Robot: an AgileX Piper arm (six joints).
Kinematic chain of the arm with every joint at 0, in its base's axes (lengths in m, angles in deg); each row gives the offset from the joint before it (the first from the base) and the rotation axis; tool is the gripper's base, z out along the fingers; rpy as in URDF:
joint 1: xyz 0 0 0.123 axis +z
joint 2: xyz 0 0 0 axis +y
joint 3: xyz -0.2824 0 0.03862 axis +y
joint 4: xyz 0.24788 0 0.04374 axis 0.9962 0 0.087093
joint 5: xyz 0 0 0 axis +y
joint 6: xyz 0.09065 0 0.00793 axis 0.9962 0 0.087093
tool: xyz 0 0 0 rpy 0 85.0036 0
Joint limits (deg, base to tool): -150..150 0..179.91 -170..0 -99.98..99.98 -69.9..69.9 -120..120
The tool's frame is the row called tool.
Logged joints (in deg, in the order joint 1, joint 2, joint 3, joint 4, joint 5, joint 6), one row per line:
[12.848 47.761 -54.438 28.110 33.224 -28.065]
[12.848 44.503 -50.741 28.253 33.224 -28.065]
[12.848 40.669 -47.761 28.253 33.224 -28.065]
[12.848 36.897 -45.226 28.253 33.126 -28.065]
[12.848 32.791 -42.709 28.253 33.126 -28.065]
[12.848 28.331 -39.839 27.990 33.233 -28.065]
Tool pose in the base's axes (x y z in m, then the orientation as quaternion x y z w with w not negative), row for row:
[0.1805 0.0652 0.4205 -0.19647 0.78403 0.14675 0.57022]
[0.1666 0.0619 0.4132 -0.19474 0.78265 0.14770 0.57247]
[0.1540 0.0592 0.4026 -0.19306 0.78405 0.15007 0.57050]
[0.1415 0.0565 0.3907 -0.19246 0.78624 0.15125 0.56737]
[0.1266 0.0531 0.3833 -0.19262 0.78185 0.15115 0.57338]
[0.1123 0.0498 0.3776 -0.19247 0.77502 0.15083 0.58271]
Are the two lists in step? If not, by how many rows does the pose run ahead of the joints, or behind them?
The pose runs 2 rows behind the joints: the pose in row i belongs to the joints in row i - 2.
